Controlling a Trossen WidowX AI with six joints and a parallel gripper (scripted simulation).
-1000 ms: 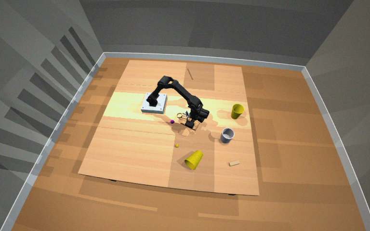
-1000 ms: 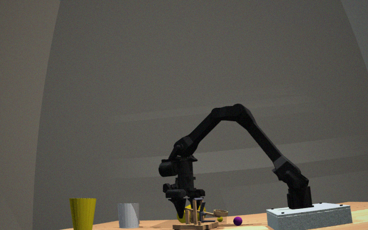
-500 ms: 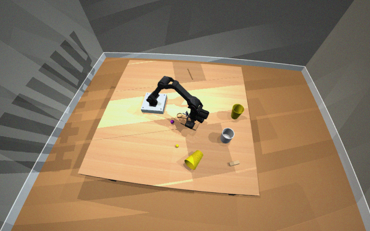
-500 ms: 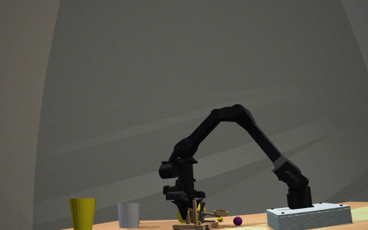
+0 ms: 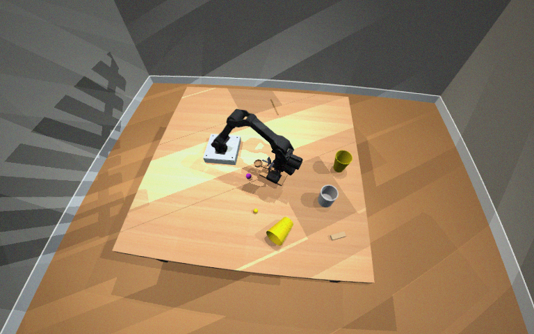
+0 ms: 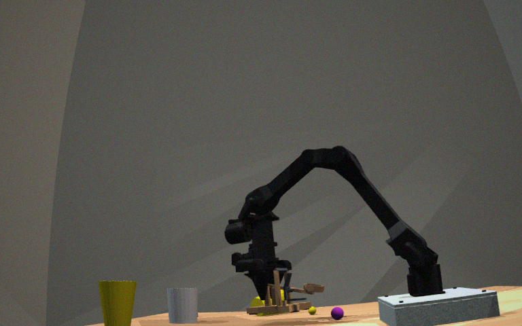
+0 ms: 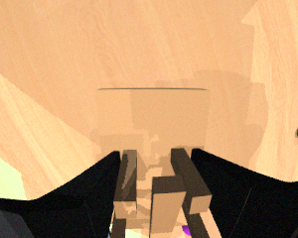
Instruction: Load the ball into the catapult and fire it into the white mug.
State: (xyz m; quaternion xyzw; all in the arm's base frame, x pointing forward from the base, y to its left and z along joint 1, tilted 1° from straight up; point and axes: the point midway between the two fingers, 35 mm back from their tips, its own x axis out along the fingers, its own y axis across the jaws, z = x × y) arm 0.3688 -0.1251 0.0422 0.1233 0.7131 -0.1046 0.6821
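The purple ball lies 170 mm behind my gripper tip, 50 mm below it and 10 mm to the right of it. Round my gripper tip: white mug (270 mm ahead, 80 mm to the right, 30 mm below); wooden catapult (60 mm behind, 40 mm to the left, 20 mm above); yellow ball (210 mm to the right, 90 mm behind, 50 mm below).
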